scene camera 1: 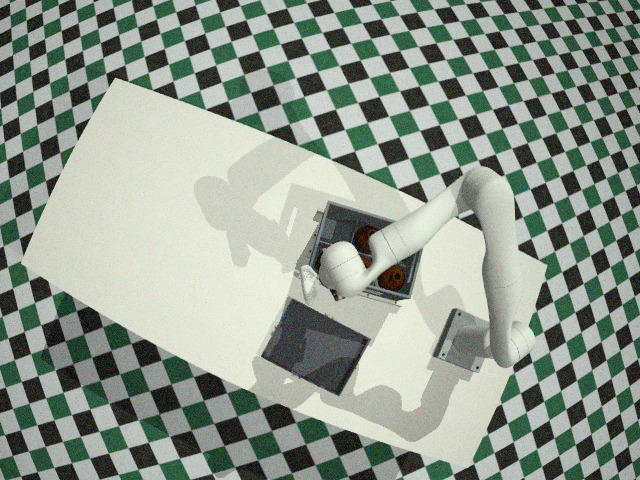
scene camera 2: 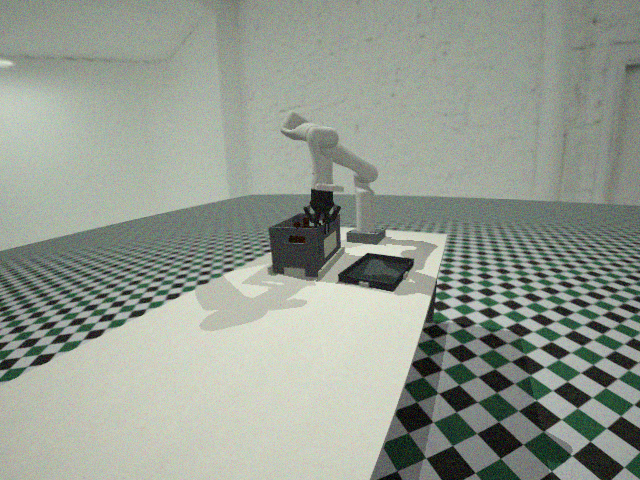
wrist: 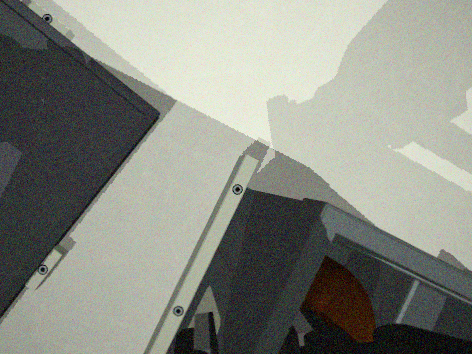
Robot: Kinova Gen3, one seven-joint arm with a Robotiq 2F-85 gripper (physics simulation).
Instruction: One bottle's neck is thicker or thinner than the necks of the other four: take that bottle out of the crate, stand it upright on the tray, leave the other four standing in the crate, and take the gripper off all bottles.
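Frame: origin at the arm's base, x right, y back, z down, level; centimetres.
Seen in the pictures: gripper, fingertip midpoint: (scene camera 2: 321,234) (wrist: 246,331); arm's base at its link origin: (scene camera 1: 467,340) (scene camera 2: 365,230).
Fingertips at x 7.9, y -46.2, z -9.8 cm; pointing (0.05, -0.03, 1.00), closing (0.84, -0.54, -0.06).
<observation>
Pixels of each thing's top centre, then the offset from my fingertips to it. "*": a spot on its surface instead.
- dark grey crate at its top centre: (scene camera 1: 369,249) (scene camera 2: 306,219) dx +8.6, dy +8.5, dz -3.2 cm
- brown bottle at a spot on its surface: (wrist: 340,295) * dx +3.9, dy -2.4, dz +2.1 cm
- pale strip with two screws, surface spot: (wrist: 210,253) * dx -0.8, dy -0.6, dz +11.3 cm
The dark grey crate (scene camera 1: 328,210) (scene camera 2: 304,250) (wrist: 270,239) stands mid-table with brown bottles in its cells; two bottles (scene camera 1: 364,236) (scene camera 1: 391,277) show from above, the others are hidden under my arm. One brown bottle (wrist: 340,295) shows in the wrist view, low at the right. My gripper (scene camera 2: 322,220) hangs over the crate's tray-side cells, its fingertips down among the bottle necks. The fingers stand a little apart with nothing between them. The dark tray (scene camera 1: 313,348) (scene camera 2: 375,271) (wrist: 94,133) lies empty beside the crate.
The arm's base plate (scene camera 1: 461,340) (scene camera 2: 366,235) sits on the table behind the tray. A pale strip with two screws (wrist: 210,253) runs along the crate's foot. The table edge is close beyond the tray.
</observation>
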